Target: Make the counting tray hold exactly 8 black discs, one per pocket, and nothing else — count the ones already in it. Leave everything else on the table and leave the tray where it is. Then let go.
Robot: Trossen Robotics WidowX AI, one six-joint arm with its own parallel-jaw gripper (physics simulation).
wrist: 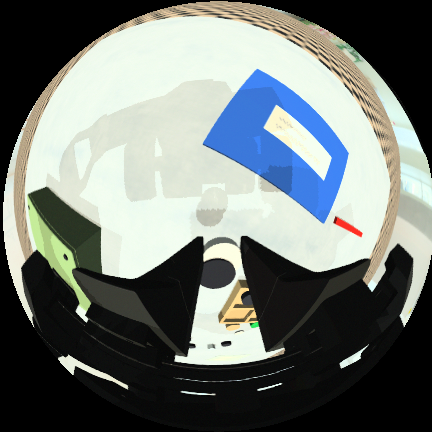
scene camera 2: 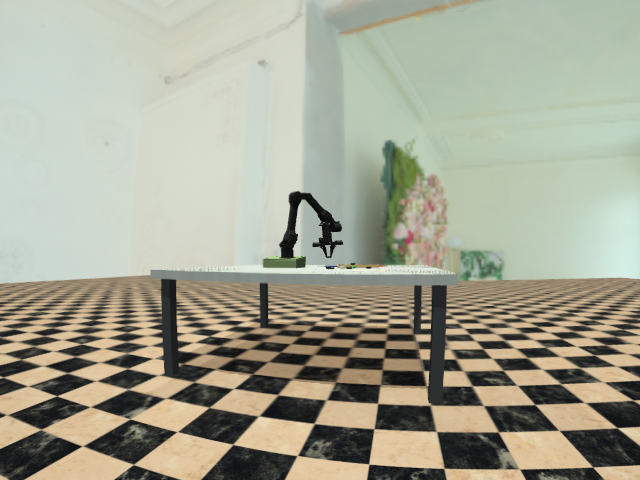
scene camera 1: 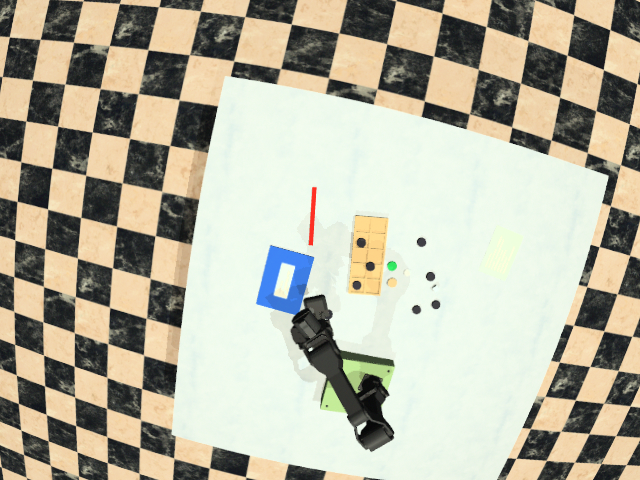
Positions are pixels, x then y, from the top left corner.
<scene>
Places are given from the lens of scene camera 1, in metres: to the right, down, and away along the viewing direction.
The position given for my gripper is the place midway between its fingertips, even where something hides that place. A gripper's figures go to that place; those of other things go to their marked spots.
my gripper (scene camera 1: 320,314): 0.00, 0.22, 1.40
tan counting tray (scene camera 1: 373,229): 0.16, -0.03, 1.40
</scene>
